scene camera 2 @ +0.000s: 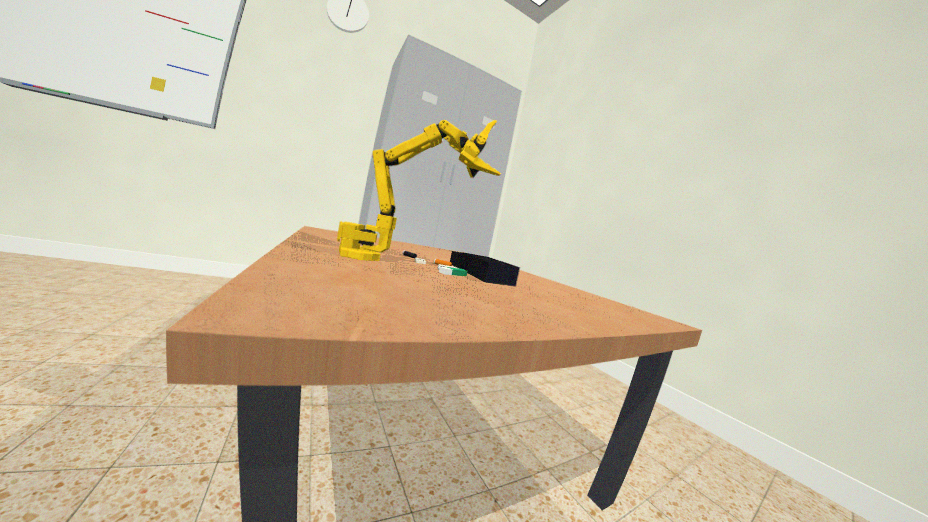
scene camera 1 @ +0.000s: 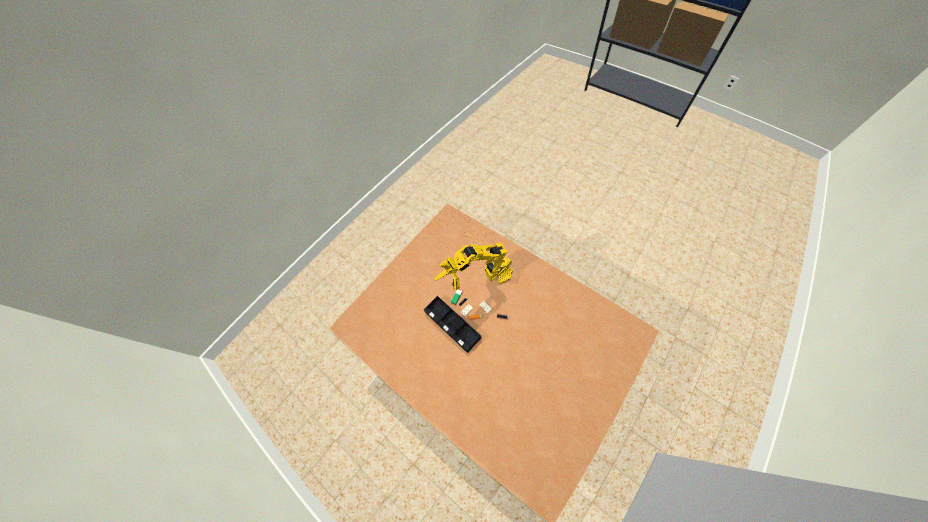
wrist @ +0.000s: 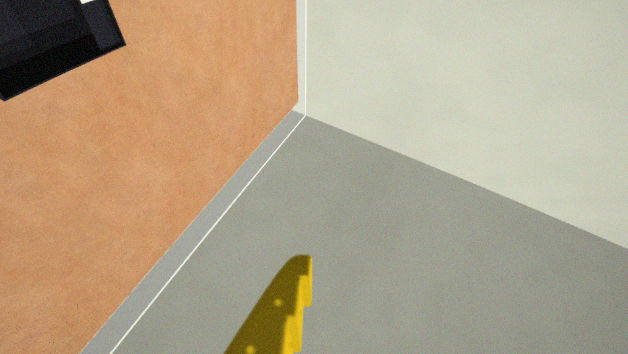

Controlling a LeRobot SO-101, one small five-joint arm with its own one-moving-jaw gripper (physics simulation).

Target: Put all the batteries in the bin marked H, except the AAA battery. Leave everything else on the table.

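Seen in the pictures: end effector, tool point: (scene camera 2: pixel 498 172) (scene camera 1: pixel 435 279) (wrist: pixel 311 273); arm's base, origin of the base link: (scene camera 2: pixel 366 257) (scene camera 1: pixel 497 276).
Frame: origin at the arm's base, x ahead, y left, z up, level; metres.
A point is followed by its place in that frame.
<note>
My gripper (scene camera 1: pixel 445 283) @[x 0.238, y -0.110, z 0.250 m] (scene camera 2: pixel 497 148) is fully open and empty, high above the table; one notched jaw shows in the wrist view. A black bin row (scene camera 1: pixel 475 344) @[x 0.302, y 0.106, z 0.002 m] (scene camera 2: pixel 502 272) @[x 0.280, y -0.144, z 0.028 m] (wrist: pixel 107 30) @[x 0.319, y -0.136, z 0.042 m] has three compartments with white labels, too small to read. Between it and the arm base lie a green-and-white piece (scene camera 1: pixel 456 297) @[x 0.191, y -0.080, z 0.013 m] (scene camera 2: pixel 458 272) @[x 0.195, y -0.094, z 0.007 m], a small black piece (scene camera 1: pixel 463 301) @[x 0.187, y -0.046, z 0.009 m], an orange piece (scene camera 1: pixel 475 316) @[x 0.211, y 0.038, z 0.014 m] (scene camera 2: pixel 443 262) @[x 0.210, y 0.031, z 0.010 m] and another black piece (scene camera 1: pixel 502 316) @[x 0.143, y 0.128, z 0.013 m] (scene camera 2: pixel 410 254) @[x 0.140, y 0.115, z 0.009 m]. Which are batteries, and which is the AAA, I cannot tell.
Two white dotted pieces (scene camera 1: pixel 467 310) @[x 0.208, y -0.008, z 0.007 m] (scene camera 1: pixel 485 306) @[x 0.148, y 0.043, z 0.006 m] lie among the small things. The wooden table (scene camera 1: pixel 519 389) @[x 0.340, y 0.347, z 0.000 m] (scene camera 2: pixel 389 311) @[x -0.024, y -0.375, z 0.000 m] (wrist: pixel 175 125) @[x 0.354, y -0.279, z 0.000 m] carries the yellow arm and the bins. A grey cabinet (scene camera 2: pixel 421 162) stands behind the table in scene camera 2.
</note>
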